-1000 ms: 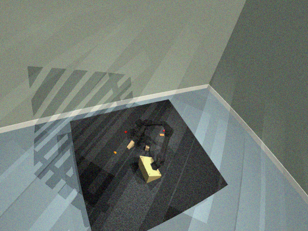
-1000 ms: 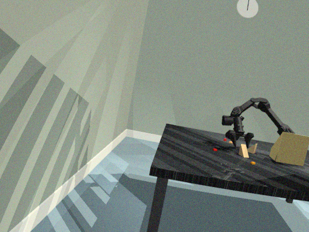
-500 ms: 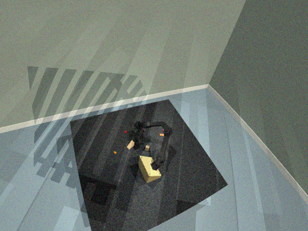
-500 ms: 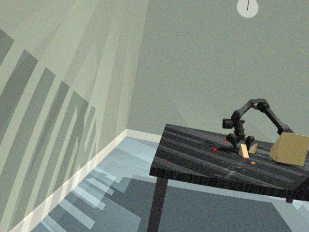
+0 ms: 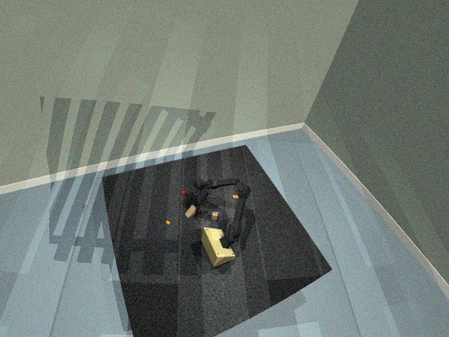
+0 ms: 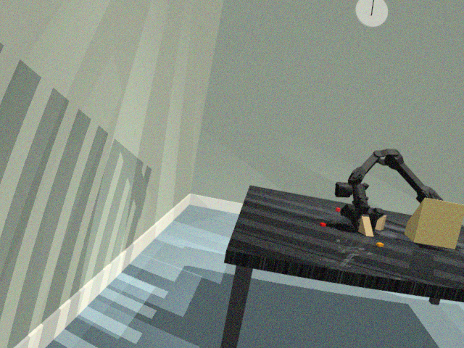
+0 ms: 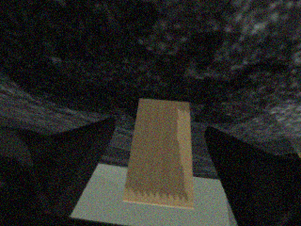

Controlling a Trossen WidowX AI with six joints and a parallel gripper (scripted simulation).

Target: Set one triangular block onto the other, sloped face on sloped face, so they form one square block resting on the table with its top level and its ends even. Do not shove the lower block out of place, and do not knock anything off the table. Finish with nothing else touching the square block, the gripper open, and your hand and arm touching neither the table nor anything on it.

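Right now the triangular block is 10 mm to the right of my gripper tip. Also, from my gripper tip: orange piece (170 mm to the left, 40 mm behind, 10 mm below).
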